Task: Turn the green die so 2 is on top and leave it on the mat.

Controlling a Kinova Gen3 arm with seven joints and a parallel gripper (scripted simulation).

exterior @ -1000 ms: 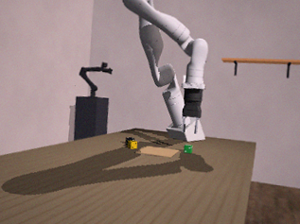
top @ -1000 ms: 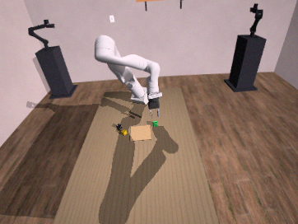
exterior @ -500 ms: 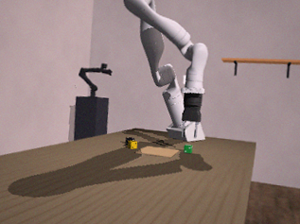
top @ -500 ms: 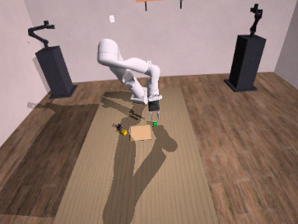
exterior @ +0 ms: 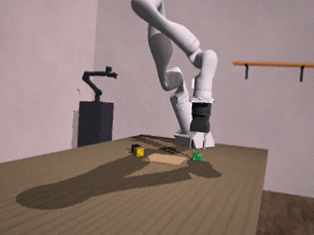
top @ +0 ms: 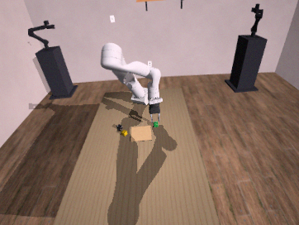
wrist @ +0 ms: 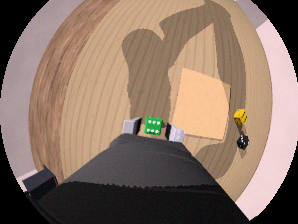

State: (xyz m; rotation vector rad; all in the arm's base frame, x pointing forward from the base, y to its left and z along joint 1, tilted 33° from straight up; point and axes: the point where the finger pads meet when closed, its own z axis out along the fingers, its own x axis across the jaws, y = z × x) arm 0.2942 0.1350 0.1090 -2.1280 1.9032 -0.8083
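Now: hand 5 cm above the green die. Also, from my hand: tan mat 11 cm to the right, 6 cm below, 6 cm ahead; yellow die 22 cm to the right, 6 cm ahead, 5 cm below; black die 26 cm to the right, 5 cm below.
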